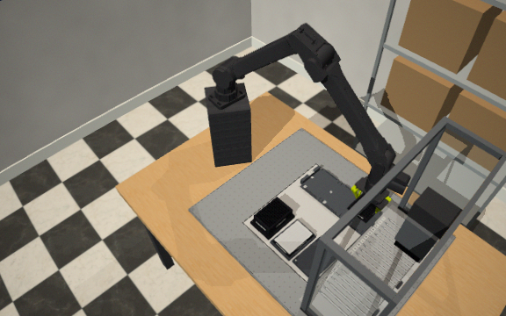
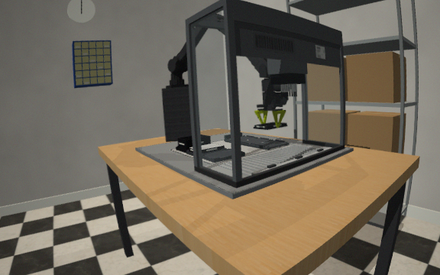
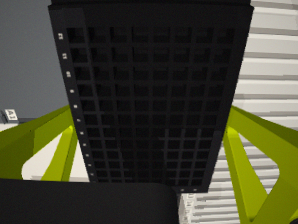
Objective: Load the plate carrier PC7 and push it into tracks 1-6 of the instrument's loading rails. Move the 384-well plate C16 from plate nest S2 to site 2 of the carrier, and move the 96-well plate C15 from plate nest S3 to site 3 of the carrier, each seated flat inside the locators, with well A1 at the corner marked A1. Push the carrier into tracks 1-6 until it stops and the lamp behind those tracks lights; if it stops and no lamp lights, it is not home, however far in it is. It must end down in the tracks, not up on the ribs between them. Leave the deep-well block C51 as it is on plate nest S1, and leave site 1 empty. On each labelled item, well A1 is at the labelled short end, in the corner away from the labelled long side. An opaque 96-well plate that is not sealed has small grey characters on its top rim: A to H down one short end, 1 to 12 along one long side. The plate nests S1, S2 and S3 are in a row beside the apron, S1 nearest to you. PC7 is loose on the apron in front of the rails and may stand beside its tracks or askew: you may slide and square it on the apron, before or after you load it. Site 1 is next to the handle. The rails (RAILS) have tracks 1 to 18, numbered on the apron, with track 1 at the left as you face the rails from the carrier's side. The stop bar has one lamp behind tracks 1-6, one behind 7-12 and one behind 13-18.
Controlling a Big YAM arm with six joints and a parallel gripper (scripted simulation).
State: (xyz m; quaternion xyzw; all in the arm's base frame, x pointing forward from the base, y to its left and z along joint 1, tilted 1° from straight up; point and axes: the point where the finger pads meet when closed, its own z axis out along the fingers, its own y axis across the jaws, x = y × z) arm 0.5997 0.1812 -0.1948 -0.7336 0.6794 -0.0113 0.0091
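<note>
My gripper is now 100 mm past the plate nest S2, 270 mm to the left of it and 90 mm above it. Round my hand: plate nest S3 (10 mm ahead, 260 mm to the right, 90 mm below); black 96-well plate C15 (right at my hand); dark grey carrier PC7 (110 mm behind, 10 mm to the right, 80 mm below).
</note>
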